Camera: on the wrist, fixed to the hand. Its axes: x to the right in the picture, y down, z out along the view.
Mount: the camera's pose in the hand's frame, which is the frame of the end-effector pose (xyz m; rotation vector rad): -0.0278 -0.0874 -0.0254 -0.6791 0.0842 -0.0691
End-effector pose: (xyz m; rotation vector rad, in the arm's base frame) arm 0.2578 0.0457 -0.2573 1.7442 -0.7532 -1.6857
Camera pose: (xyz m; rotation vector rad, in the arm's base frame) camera 0.2818 0.1253 -0.3037 1.3485 -0.0515 -1.6390
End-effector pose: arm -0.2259 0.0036 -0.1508 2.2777 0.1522 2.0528
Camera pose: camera -0.2562 0.0866 -0.1860 1.7427 -0.3959 1.7908
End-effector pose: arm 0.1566 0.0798 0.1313 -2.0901 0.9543 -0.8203
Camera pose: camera 0.1552 0.1373 0.2071 -2.6860 1.3499 -0.6777
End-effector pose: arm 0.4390 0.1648 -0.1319 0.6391 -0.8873 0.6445
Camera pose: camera 0.5022 0.1208 -0.1878 0.0303 -0.9301 0.2715
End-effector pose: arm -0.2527 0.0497 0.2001 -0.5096 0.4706 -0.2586
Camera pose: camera -0.2997 -0.0247 0.2364 -1.1824 0.6234 -0.1820
